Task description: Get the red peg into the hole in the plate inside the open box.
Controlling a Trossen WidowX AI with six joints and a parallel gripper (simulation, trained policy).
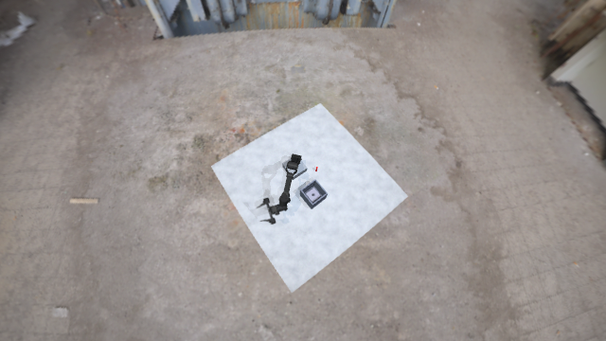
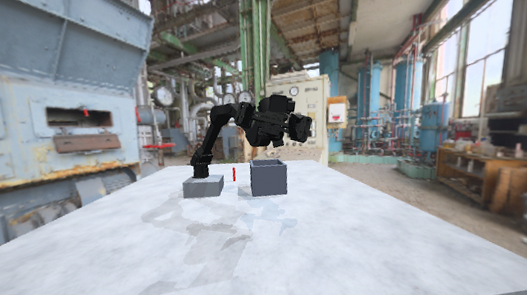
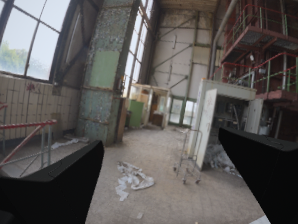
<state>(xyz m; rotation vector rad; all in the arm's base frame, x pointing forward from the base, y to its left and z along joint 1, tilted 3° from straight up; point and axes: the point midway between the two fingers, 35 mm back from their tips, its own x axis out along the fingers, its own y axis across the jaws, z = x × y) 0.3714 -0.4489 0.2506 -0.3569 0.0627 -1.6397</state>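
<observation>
Right now my gripper tip is 610 mm to the right of the red peg, 300 mm above it and 240 mm past it. The rest, counted from my gripper tip: pale plate 470 mm to the left, 290 mm below, 40 mm behind.
</observation>
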